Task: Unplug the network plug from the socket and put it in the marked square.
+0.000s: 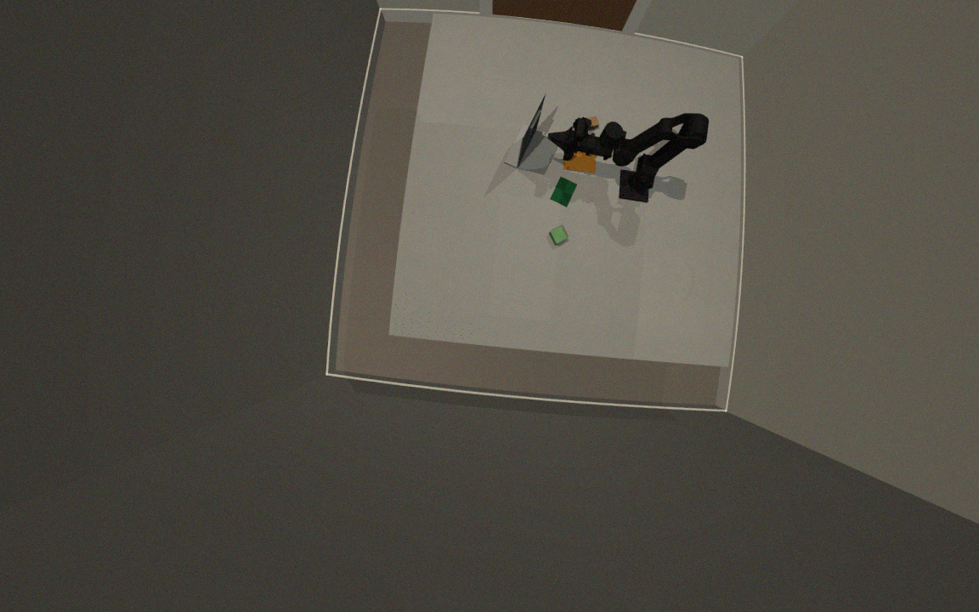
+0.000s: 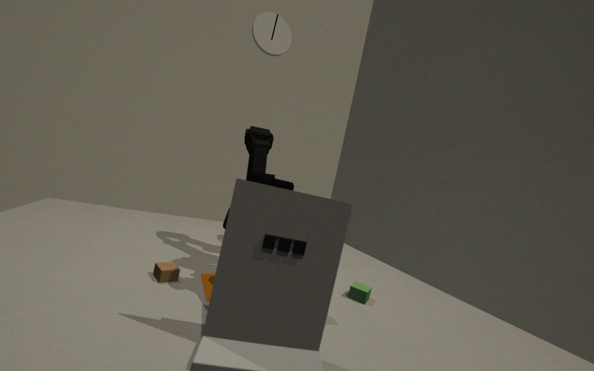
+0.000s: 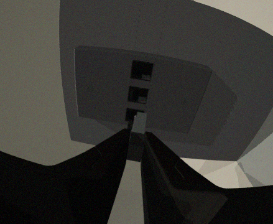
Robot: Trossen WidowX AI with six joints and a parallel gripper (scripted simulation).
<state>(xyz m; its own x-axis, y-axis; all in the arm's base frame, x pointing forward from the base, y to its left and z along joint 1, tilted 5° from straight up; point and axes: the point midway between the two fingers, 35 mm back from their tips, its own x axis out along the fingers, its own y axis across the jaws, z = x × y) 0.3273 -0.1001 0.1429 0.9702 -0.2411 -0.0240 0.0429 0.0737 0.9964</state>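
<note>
My gripper tip is 160 mm above the orange marked square and 150 mm past it. The rest, counted from my gripper tip: network plug: right at my gripper tip; grey upright panel: 60 mm ahead, 50 mm below, 30 mm to the right; dark green flat patch: 160 mm below, 140 mm to the left, 70 mm behind.
</note>
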